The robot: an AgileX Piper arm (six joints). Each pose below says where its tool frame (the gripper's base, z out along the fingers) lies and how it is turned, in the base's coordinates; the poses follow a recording.
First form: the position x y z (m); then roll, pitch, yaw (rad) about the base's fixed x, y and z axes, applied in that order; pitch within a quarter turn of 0, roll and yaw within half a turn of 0.
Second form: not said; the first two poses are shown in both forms.
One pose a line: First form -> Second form
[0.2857 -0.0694 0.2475 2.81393 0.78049 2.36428] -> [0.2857 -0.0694 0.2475], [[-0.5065 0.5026 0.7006], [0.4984 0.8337 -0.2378], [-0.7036 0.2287 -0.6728]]
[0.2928 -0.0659 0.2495 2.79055 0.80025 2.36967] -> [0.2928 -0.0659 0.2495], [[-0.4991 0.4782 0.7227], [0.4858 0.8450 -0.2236], [-0.7175 0.2395 -0.6540]]
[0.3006 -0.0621 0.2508 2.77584 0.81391 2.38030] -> [0.3006 -0.0621 0.2508], [[-0.4971 0.4560 0.7382], [0.4737 0.8554 -0.2094], [-0.7270 0.2456 -0.6412]]
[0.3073 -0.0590 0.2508 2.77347 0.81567 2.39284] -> [0.3073 -0.0590 0.2508], [[-0.5021 0.4432 0.7427], [0.4666 0.8618 -0.1989], [-0.7282 0.2466 -0.6395]]
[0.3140 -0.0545 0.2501 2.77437 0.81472 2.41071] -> [0.3140 -0.0545 0.2501], [[-0.5108 0.4285 0.7453], [0.4580 0.8693 -0.1859], [-0.7275 0.2463 -0.6403]]
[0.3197 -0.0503 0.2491 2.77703 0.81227 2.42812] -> [0.3197 -0.0503 0.2491], [[-0.5201 0.4158 0.7461], [0.4502 0.8758 -0.1742], [-0.7259 0.2452 -0.6426]]
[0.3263 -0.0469 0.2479 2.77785 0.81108 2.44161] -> [0.3263 -0.0469 0.2479], [[-0.5268 0.4048 0.7475], [0.4437 0.8810 -0.1644], [-0.7250 0.2450 -0.6437]]
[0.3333 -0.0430 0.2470 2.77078 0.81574 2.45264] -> [0.3333 -0.0430 0.2470], [[-0.5290 0.3888 0.7543], [0.4357 0.8872 -0.1518], [-0.7282 0.2483 -0.6388]]
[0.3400 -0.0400 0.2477 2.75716 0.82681 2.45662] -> [0.3400 -0.0400 0.2477], [[-0.5245 0.3728 0.7655], [0.4284 0.8925 -0.1411], [-0.7358 0.2540 -0.6278]]
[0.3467 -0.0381 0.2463 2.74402 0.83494 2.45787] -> [0.3467 -0.0381 0.2463], [[-0.5203 0.3599 0.7744], [0.4240 0.8961 -0.1316], [-0.7413 0.2599 -0.6189]]
